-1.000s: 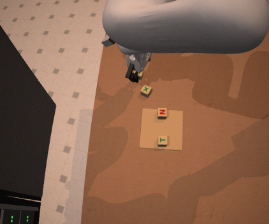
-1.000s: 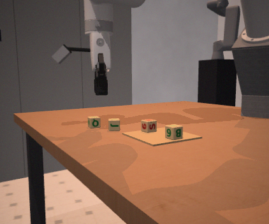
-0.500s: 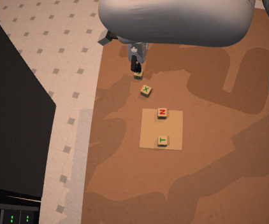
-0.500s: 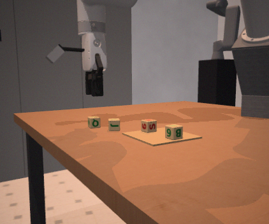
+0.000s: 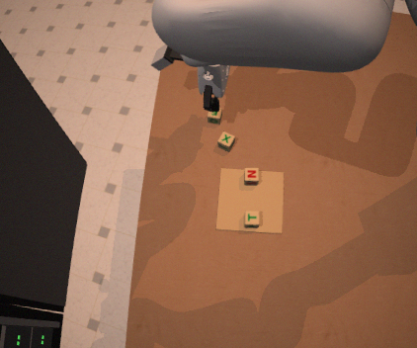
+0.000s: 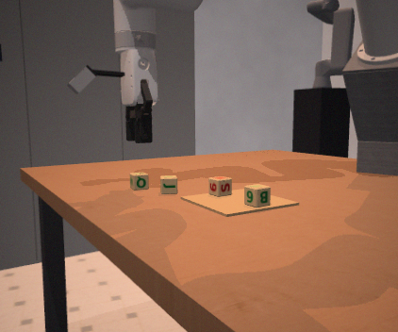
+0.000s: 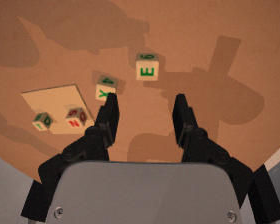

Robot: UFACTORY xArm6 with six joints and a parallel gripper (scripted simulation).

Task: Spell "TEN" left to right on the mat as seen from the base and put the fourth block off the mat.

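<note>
Now: the E block 90 mm below my hand. From my hand the other things lie so: tan mat: 100 mm behind, 190 mm to the left, 110 mm below; then X block: 30 mm behind, 70 mm to the left, 90 mm below; then T block: 110 mm behind, 240 mm to the left, 90 mm below.
</note>
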